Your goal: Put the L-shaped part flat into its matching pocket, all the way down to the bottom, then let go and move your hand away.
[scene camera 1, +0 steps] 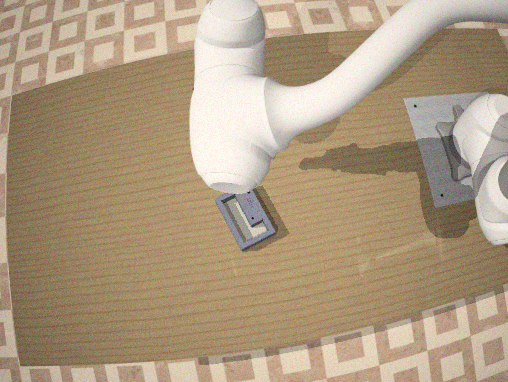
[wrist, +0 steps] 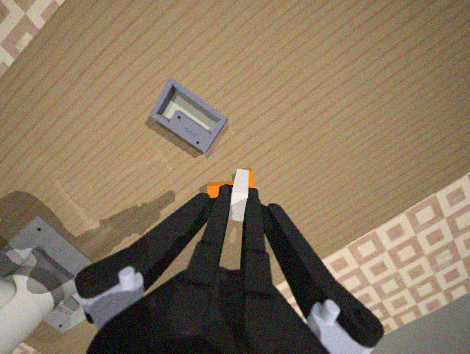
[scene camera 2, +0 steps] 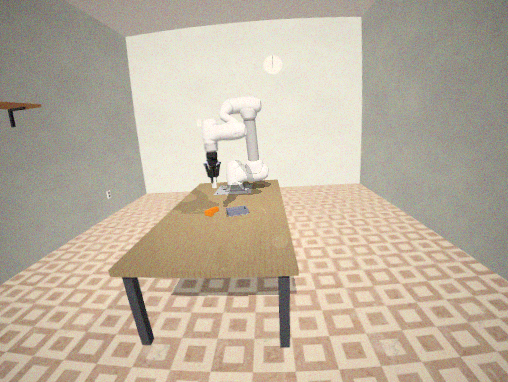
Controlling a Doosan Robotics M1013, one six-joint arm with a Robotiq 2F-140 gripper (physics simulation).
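Places are measured from the arm's base along level axes (x ahead, y left, z up), in millimetres.
Pixels of known places: gripper, fingertip midpoint: (wrist: 241, 180) (scene camera 2: 214, 187); arm's base, origin of the base link: (scene camera 1: 467, 148) (wrist: 47, 279) (scene camera 2: 235, 188).
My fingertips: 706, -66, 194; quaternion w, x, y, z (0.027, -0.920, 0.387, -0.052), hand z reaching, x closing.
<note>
For each thing: its top centre in the pictures, then the offset to it from my fingertips, as dx, dy, dz. Level surfaces: height alone.
- orange L-shaped part, middle of its top: (wrist: 230, 184) (scene camera 2: 213, 209) -54, -37, -169
- blue-grey holder, middle of its top: (wrist: 188, 116) (scene camera 1: 244, 215) (scene camera 2: 237, 208) -27, +137, -162
- wooden table, its level: dz -199
The orange L-shaped part (scene camera 2: 211, 211) (wrist: 213, 190) lies on the table beside the holder, outside its pocket. In the wrist view it is partly hidden behind the fingers; in scene camera 1 it does not show. The blue-grey holder (scene camera 1: 250, 206) (scene camera 2: 237, 211) (wrist: 191, 131) has an open L-shaped pocket with a pale floor. My gripper (scene camera 2: 214, 183) (wrist: 241, 180) is shut, its white fingertips together with nothing between them. It hangs well above the table, apart from the part. In scene camera 1 the arm hides the gripper.
The wooden table (scene camera 1: 125, 280) (scene camera 2: 215, 250) (wrist: 350, 100) bears the holder and the part. The arm's grey base plate (scene camera 1: 425, 125) (wrist: 50, 240) is at the robot's end. The white arm (scene camera 1: 227, 125) (scene camera 2: 225, 132) reaches over the table. A wall shelf (scene camera 2: 20, 105) is at far left.
</note>
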